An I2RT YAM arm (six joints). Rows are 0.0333 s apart.
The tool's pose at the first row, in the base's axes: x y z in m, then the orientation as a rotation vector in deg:
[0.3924 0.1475 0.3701 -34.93 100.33 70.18]
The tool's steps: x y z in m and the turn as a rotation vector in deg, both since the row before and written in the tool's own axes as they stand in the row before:
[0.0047 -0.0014 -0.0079 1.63 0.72 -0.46]
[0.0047 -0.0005 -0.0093 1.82 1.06 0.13]
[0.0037 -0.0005 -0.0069 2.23 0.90 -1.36]
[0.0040 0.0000 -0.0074 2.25 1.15 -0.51]
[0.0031 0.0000 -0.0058 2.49 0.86 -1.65]
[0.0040 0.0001 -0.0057 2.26 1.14 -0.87]
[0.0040 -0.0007 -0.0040 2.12 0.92 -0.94]
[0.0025 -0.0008 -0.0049 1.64 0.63 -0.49]
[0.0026 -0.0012 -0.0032 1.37 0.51 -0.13]
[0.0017 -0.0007 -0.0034 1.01 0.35 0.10]
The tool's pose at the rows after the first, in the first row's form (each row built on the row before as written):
[0.3882 0.1401 0.3663 -34.86 101.53 68.24]
[0.3826 0.1318 0.3633 -34.42 103.38 66.47]
[0.3783 0.1256 0.3611 -34.87 104.52 63.30]
[0.3731 0.1193 0.3591 -34.73 106.25 60.62]
[0.3689 0.1144 0.3578 -35.24 107.23 56.97]
[0.3642 0.1096 0.3558 -35.35 108.68 54.00]
[0.3608 0.1058 0.3532 -35.46 109.80 51.14]
[0.3577 0.1013 0.3523 -35.28 110.68 49.08]
[0.3556 0.0979 0.3507 -34.86 111.51 47.53]
[0.3534 0.0947 0.3502 -34.35 112.18 46.51]

